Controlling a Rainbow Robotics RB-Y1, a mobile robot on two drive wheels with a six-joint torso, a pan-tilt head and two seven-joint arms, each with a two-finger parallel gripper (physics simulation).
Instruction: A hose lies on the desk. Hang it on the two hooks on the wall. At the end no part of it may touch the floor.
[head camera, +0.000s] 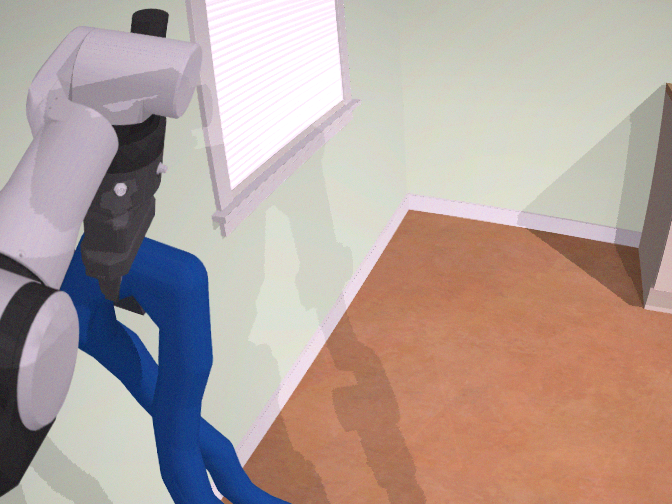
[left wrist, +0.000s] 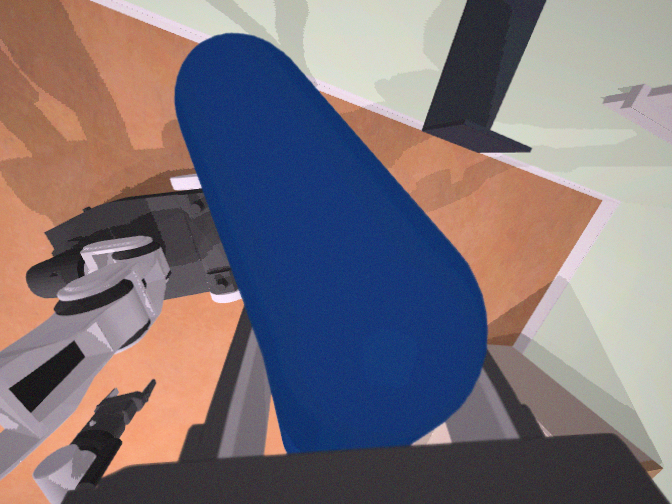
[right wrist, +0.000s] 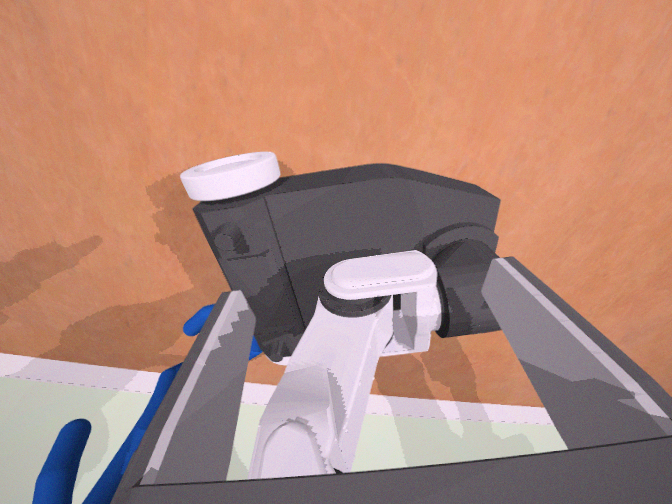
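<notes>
The blue hose (head camera: 179, 325) hangs by the pale green wall in two strands. It bends over at the top, where my left gripper (head camera: 120, 292) is shut on it. Its lower part runs down to the floor by the baseboard (head camera: 255, 490). In the left wrist view the hose (left wrist: 325, 244) fills the space between the fingers (left wrist: 363, 358). One dark hook (left wrist: 474, 92) sticks out of the wall beyond the hose, apart from it. My right gripper (right wrist: 366, 282) is open and empty above the floor. Bits of the hose (right wrist: 59, 461) show at that view's lower left.
A window with a blind (head camera: 271, 81) and a sill (head camera: 282, 168) is on the wall, right of my left arm. A brown cabinet (head camera: 656, 217) stands at the far right. My own base (right wrist: 347, 227) is on the orange floor below the right gripper.
</notes>
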